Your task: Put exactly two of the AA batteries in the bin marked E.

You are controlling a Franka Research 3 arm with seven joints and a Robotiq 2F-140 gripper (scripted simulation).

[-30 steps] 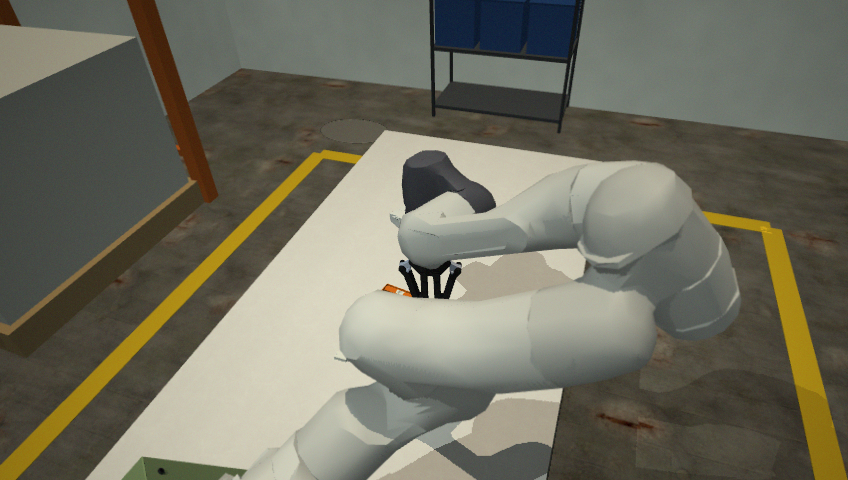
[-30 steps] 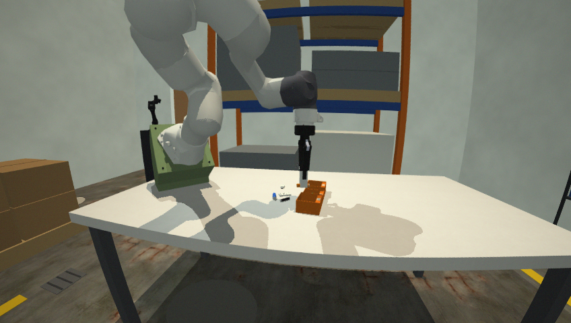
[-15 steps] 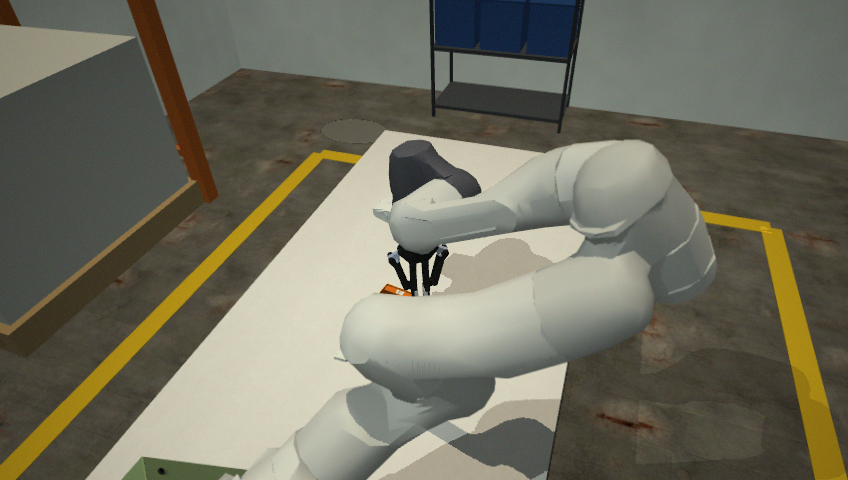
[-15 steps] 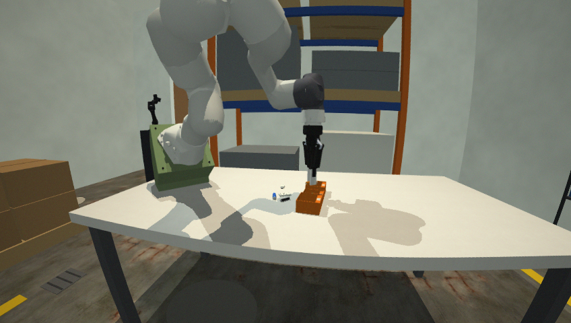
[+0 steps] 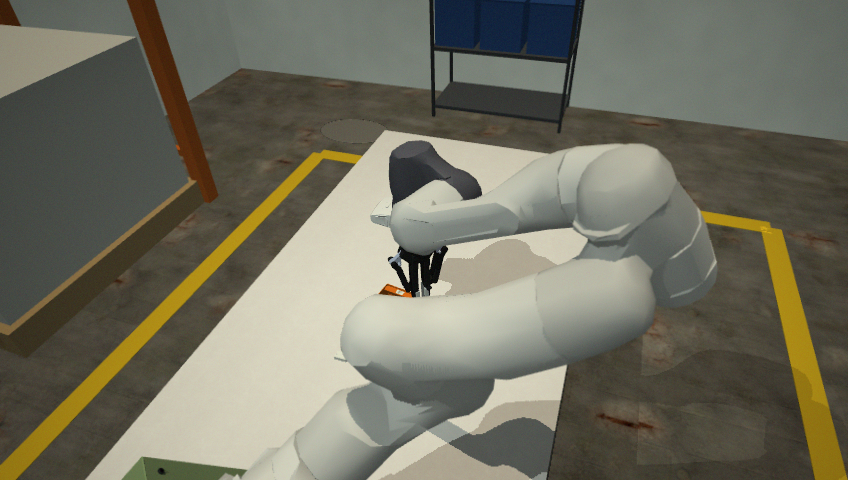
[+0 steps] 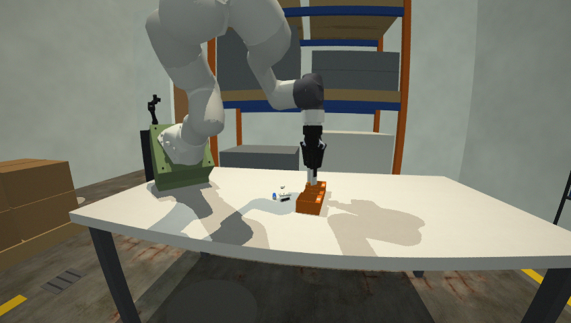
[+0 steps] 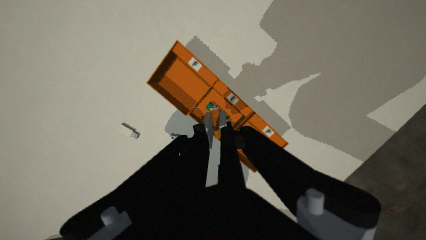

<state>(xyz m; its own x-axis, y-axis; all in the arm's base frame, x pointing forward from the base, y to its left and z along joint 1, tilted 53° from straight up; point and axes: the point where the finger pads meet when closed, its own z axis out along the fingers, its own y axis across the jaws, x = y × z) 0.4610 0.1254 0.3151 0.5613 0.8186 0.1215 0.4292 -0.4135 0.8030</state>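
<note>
My gripper is now 30 mm above the orange AA battery. Round my hand: orange bin row (80 mm below, 10 mm ahead); black stick (110 mm behind, 100 mm below, 20 mm to the right); green AA battery (90 mm below).
</note>
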